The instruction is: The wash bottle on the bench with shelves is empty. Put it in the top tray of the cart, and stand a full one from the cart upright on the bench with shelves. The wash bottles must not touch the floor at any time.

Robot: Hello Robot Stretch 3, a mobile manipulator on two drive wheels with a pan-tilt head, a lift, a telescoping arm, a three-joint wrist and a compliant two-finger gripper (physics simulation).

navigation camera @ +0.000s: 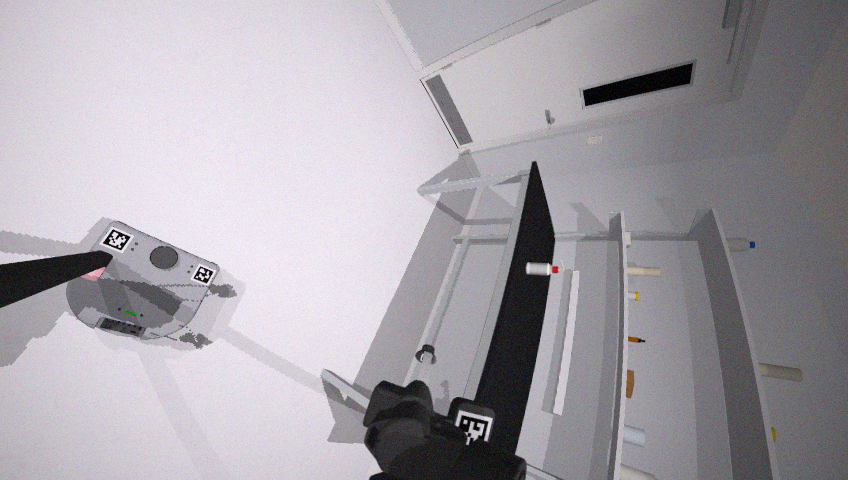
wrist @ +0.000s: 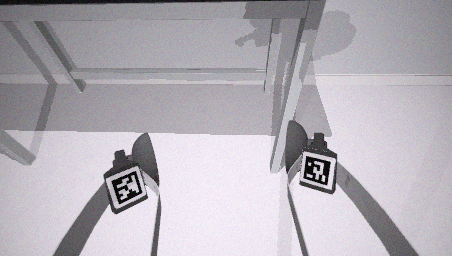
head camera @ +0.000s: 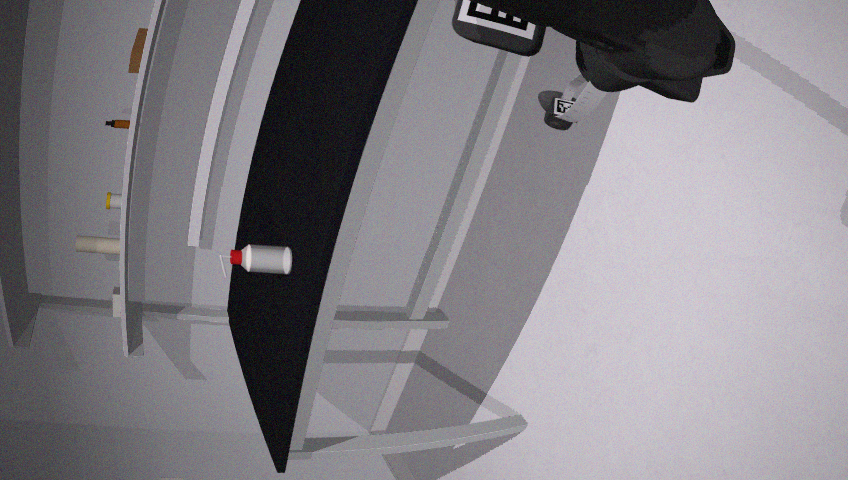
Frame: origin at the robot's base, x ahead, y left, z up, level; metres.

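Seen in the pictures: gripper, fingertip midpoint: [wrist: 220, 145] [head camera: 569, 52]; robot's base at its link origin: [navigation camera: 164, 256].
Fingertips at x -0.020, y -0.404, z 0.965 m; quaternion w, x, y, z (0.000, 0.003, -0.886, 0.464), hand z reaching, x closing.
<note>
Offsets run from my fingertips to a thing's top centre. "*": to the spot under its first point.
A white wash bottle @(dz +0.124, dx +0.558, dy -0.737 m) [head camera: 267, 259] [navigation camera: 537, 268] with a red cap and thin spout stands upright on the black top of the bench with shelves [head camera: 309, 148] [navigation camera: 523, 333], towards one end. The head and navigation views are turned sideways. My gripper [wrist: 220, 145] is open and empty, its fingers wide apart in the wrist view. It hangs in front of the bench, lower than the black top and well along the bench from the bottle. In the head and navigation views one fingertip shows and the other is hidden by the wrist. The cart and full wash bottles do not show.
A bench leg @(* dz -0.745, dx -0.274, dy -0.486 m) [wrist: 280, 150] appears behind the right fingertip. A shelf [head camera: 135, 249] [navigation camera: 618, 297] above the bench holds a beige cylinder @(dz +0.585, dx +0.757, dy -1.209 m) [head camera: 98, 244], a yellow-capped jar @(dz +0.467, dx +0.587, dy -1.158 m) [head camera: 114, 200] and a brown block @(dz +0.447, dx +0.132, dy -1.124 m) [head camera: 138, 50]. My base [navigation camera: 154, 282] stands on the floor. A door [navigation camera: 505, 89] is beyond the bench end.
</note>
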